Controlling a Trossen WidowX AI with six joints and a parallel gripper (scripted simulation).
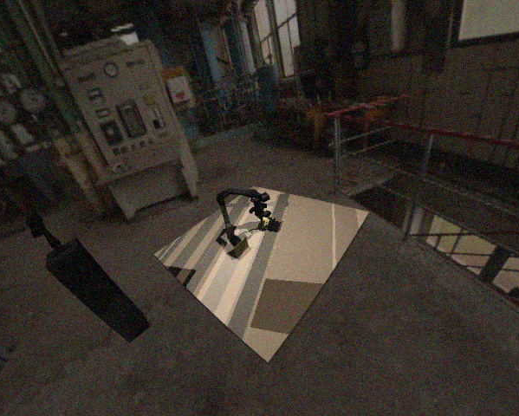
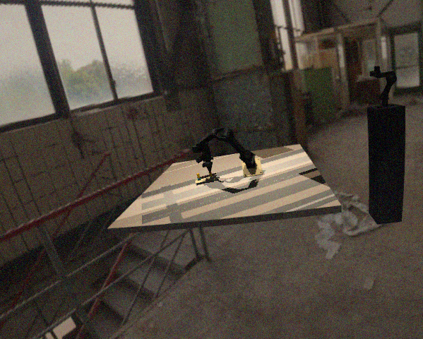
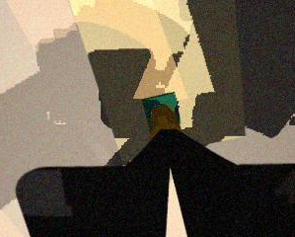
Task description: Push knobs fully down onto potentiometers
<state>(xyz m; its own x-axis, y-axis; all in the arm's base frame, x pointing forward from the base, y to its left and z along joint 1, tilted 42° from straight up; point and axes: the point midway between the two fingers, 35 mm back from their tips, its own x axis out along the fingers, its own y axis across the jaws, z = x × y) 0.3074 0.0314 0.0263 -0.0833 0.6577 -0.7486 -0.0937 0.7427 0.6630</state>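
The knob is 20 mm below my gripper tip.
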